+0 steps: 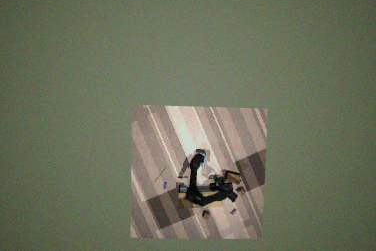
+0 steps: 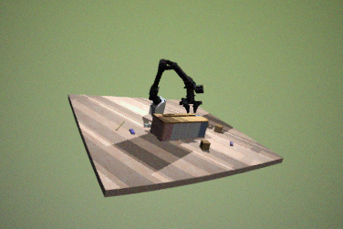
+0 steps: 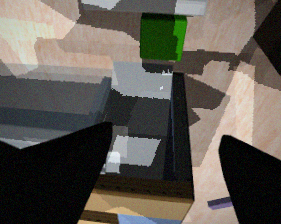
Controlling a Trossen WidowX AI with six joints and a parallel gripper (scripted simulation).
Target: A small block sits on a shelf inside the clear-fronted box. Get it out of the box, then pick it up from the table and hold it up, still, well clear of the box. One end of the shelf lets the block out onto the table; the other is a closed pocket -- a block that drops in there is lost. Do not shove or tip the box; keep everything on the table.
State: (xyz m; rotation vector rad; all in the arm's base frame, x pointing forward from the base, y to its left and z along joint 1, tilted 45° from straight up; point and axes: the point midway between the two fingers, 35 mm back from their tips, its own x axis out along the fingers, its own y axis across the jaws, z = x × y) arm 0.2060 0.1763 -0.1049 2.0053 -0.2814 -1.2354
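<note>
Right now my gripper tip is 90 mm above the green block, 20 mm past it and 10 mm to the left of it. Also, from my gripper tip: box: 150 mm to the right, 100 mm ahead, 50 mm below; then thin yellow stick: 540 mm to the right, 100 mm below, 30 mm ahead.
</note>
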